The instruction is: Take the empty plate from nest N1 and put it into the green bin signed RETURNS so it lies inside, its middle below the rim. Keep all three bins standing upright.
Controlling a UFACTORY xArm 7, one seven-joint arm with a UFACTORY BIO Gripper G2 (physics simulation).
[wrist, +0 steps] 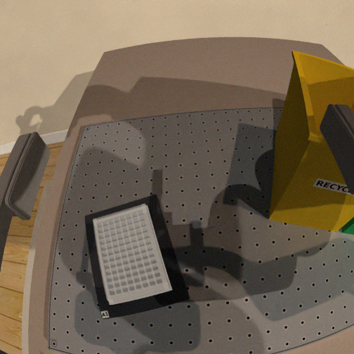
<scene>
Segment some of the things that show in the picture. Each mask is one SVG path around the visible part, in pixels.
My gripper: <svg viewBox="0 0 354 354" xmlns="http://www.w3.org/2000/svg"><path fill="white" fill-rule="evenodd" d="M37 131L18 136L6 160L4 169L1 171L0 269L12 216L18 216L22 220L30 218L41 178L50 156L50 150ZM329 104L320 123L320 131L339 166L348 191L354 195L354 113L348 105Z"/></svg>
An empty plate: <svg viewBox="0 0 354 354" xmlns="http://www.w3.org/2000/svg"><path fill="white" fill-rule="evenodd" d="M145 203L92 219L100 273L106 300L109 305L141 299L172 290L152 225L150 212Z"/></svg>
A yellow bin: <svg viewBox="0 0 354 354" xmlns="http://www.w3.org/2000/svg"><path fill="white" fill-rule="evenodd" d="M292 50L291 55L294 64L280 122L275 133L273 182L268 219L336 231L353 218L354 195L348 191L339 166L324 136L322 136L320 123L329 104L348 105L354 113L354 69L332 60Z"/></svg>
</scene>
